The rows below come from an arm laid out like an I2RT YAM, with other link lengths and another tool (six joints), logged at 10 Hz.
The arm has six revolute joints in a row. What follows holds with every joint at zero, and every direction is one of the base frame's.
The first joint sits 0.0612 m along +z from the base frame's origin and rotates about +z.
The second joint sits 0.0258 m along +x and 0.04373 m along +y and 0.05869 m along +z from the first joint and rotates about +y.
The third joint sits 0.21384 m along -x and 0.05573 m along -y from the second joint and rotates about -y.
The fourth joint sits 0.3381 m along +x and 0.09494 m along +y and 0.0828 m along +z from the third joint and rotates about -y.
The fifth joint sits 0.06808 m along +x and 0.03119 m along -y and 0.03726 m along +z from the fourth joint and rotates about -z.
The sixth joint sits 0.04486 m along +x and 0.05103 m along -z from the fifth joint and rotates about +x.
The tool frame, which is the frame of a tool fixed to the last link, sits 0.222 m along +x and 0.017 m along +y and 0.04 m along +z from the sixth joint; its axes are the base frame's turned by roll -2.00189, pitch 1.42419 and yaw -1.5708 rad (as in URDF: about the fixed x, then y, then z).
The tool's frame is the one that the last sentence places.
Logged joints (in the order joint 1, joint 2, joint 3, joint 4, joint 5, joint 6), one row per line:
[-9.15 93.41 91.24 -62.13 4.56 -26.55]
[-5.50 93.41 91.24 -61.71 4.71 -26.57]
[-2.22 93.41 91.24 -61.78 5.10 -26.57]
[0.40 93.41 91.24 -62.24 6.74 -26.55]
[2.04 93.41 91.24 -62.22 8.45 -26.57]
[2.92 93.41 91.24 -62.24 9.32 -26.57]
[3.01 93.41 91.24 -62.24 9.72 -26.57]
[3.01 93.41 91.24 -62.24 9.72 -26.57]
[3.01 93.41 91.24 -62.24 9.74 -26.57]
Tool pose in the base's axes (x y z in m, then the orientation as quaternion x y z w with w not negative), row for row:
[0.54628 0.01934 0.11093 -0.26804 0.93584 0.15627 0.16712]
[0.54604 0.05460 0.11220 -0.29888 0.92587 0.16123 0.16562]
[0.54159 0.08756 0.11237 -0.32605 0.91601 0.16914 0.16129]
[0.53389 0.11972 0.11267 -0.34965 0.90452 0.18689 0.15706]
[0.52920 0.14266 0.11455 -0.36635 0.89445 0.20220 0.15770]
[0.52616 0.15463 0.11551 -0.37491 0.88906 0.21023 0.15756]
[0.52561 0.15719 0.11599 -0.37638 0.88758 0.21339 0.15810]
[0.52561 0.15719 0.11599 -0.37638 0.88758 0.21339 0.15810]
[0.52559 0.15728 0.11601 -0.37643 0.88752 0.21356 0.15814]
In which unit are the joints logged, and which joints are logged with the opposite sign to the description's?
The joints are logged in degrees. Opposite sign: joint 5.
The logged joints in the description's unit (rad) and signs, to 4 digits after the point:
[-0.1597 1.6303 1.5924 -1.0844 -0.0796 -0.4634]
[-0.0960 1.6303 1.5924 -1.0770 -0.0822 -0.4637]
[-0.0387 1.6303 1.5924 -1.0783 -0.0890 -0.4637]
[0.0070 1.6303 1.5924 -1.0863 -0.1176 -0.4634]
[0.0356 1.6303 1.5924 -1.0859 -0.1475 -0.4637]
[0.0510 1.6303 1.5924 -1.0863 -0.1627 -0.4637]
[0.0525 1.6303 1.5924 -1.0863 -0.1696 -0.4637]
[0.0525 1.6303 1.5924 -1.0863 -0.1696 -0.4637]
[0.0525 1.6303 1.5924 -1.0863 -0.1700 -0.4637]

